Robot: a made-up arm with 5 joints.
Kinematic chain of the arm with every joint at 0, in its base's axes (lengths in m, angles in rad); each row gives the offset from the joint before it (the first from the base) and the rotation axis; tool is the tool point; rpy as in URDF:
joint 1: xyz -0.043 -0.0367 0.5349 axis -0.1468 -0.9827 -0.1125
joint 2: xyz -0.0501 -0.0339 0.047 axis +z
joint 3: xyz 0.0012 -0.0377 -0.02 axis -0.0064 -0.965 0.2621
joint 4: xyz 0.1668 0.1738 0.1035 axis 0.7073 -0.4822 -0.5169
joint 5: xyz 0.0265 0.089 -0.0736 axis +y
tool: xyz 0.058 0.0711 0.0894 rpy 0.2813 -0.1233 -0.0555
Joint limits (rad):
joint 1: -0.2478..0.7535
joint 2: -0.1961..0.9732
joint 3: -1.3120..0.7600
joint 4: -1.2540..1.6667
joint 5: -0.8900..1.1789
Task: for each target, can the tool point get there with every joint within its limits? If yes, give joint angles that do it. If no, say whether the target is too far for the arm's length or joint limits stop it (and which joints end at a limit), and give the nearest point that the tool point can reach.
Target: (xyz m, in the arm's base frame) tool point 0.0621 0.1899 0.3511
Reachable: yes | joints -0.0767 0.0915 -0.8712 -0.5834 0.5979
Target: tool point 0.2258 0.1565 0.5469
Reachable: yes | joints 0.0566 -0.0504 -0.6847 0.0785 -0.4929
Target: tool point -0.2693 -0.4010 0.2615
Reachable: no: joint limits stop it (at a limit: joint 2, joint 3, joint 4, joint 5) | nearest point -0.1870 -0.0080 0.3383 | short by 0.409 m
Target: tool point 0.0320 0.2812 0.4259
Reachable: yes | joints 0.0642 0.6166 -1.0205 0.0048 -0.4044
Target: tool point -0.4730 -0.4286 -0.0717
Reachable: no: too far | nearest point -0.1847 0.0087 0.3155 | short by 0.651 m
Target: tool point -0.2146 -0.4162 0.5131
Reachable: no: joint limits stop it (at a limit: joint 1, joint 2, joint 3, joint 4, joint 5) | nearest point -0.2630 -0.0072 0.4303 | short by 0.420 m
